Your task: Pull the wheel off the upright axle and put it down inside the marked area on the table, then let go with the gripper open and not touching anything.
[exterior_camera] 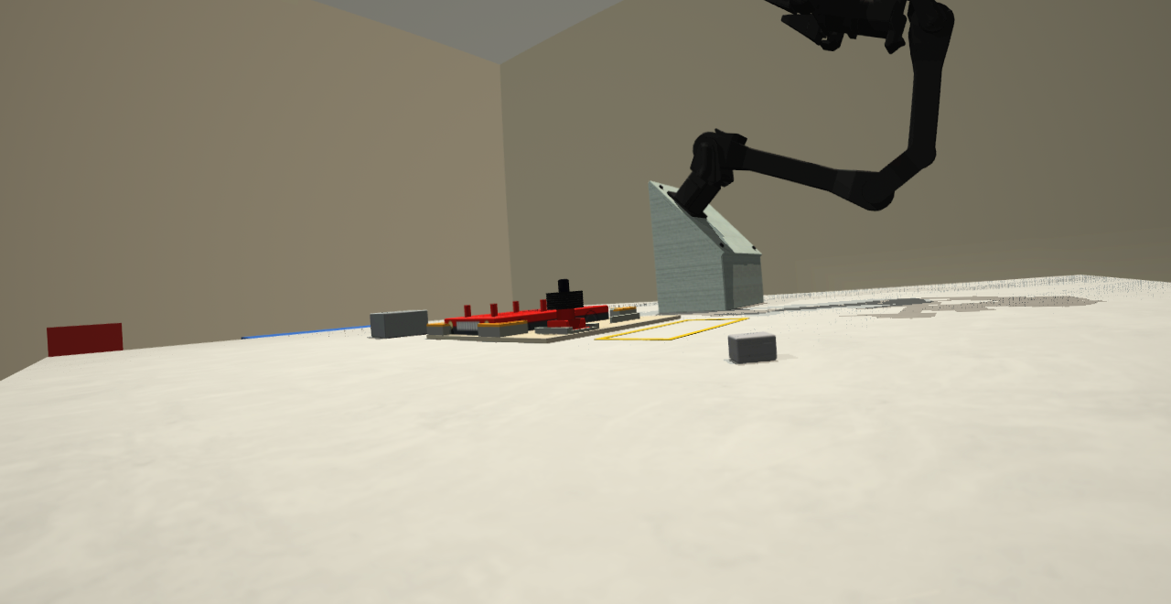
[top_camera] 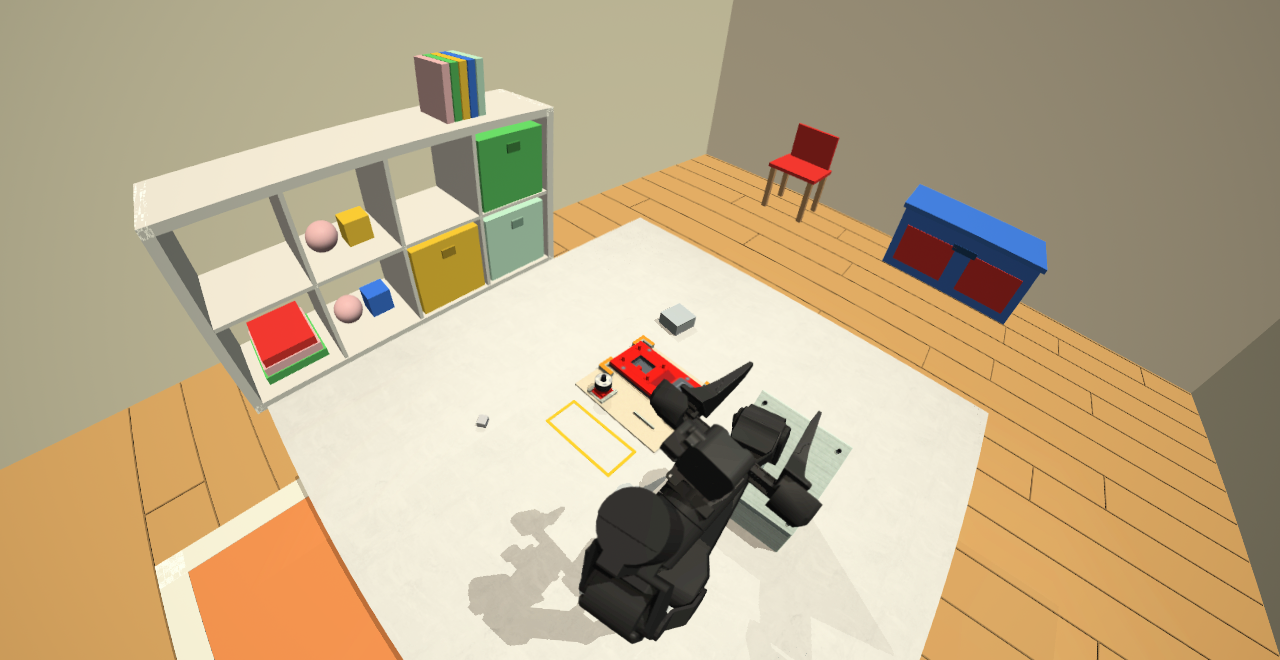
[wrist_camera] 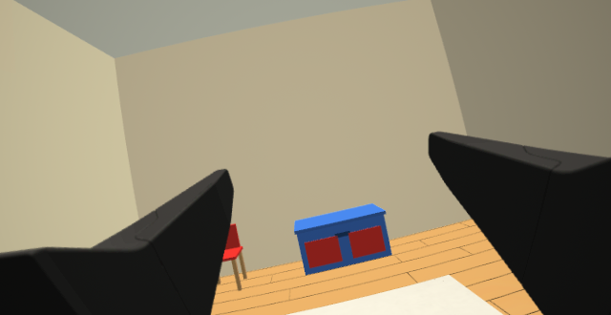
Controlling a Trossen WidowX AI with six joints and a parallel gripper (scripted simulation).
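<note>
Right now the wheel is 380 mm ahead of my gripper tip, 180 mm to the right of it and 460 mm below it.
</note>
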